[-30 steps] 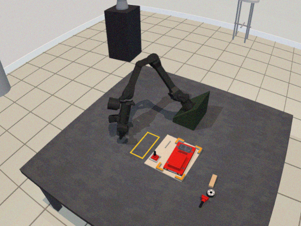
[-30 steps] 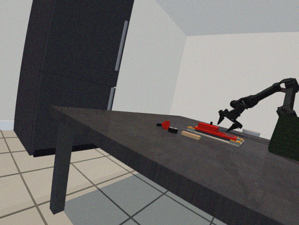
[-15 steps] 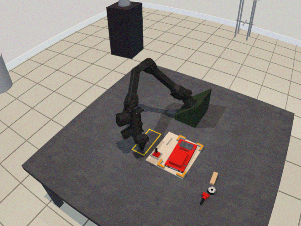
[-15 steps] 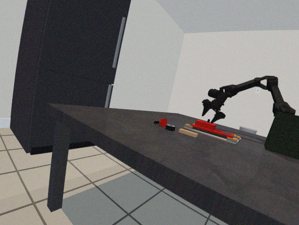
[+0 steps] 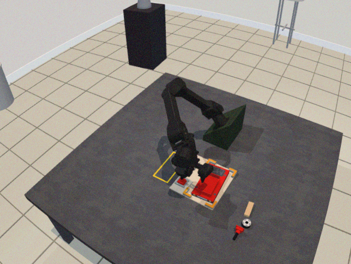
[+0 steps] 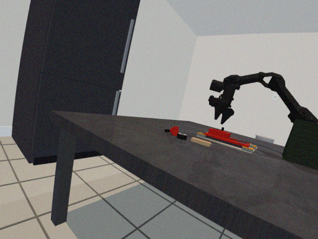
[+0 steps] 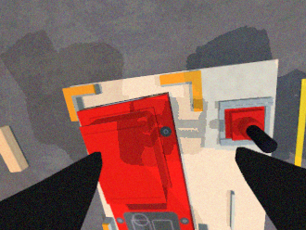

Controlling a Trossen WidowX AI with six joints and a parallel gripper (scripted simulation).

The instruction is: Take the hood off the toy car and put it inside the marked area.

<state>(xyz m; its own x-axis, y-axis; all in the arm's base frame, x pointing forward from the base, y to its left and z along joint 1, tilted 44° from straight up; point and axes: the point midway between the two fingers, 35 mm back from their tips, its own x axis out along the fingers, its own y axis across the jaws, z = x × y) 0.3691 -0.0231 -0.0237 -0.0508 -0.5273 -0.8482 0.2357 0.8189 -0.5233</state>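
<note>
The hood lies 60 mm to the left of my gripper tip, 50 mm below it and 30 mm behind it. Also, from my gripper tip: grey wheel: 280 mm to the left, 80 mm below, 70 mm ahead; then wooden block: 270 mm to the left, 80 mm below.
</note>
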